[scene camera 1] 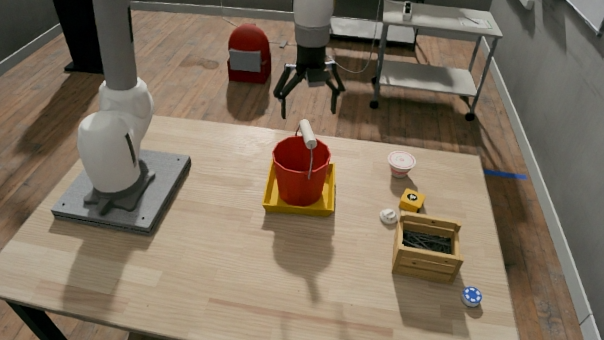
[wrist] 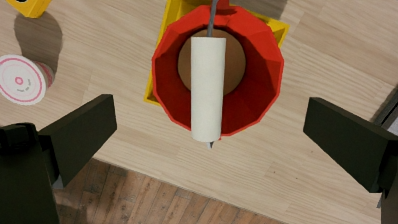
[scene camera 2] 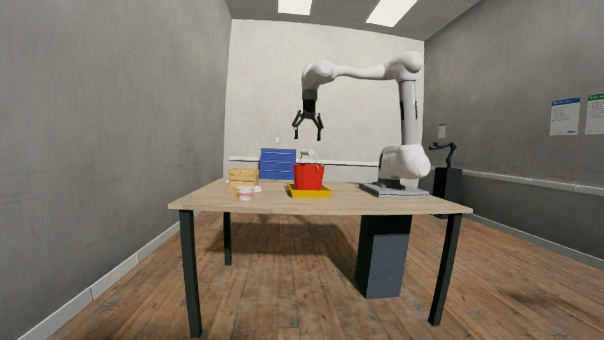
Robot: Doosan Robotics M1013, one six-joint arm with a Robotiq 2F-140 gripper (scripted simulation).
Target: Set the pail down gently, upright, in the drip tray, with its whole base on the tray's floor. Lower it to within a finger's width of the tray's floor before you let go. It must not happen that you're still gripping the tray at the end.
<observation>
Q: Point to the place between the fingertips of my gripper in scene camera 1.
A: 308, 114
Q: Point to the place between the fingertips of my gripper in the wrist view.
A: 210, 113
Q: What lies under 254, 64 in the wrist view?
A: A red pail.
</observation>
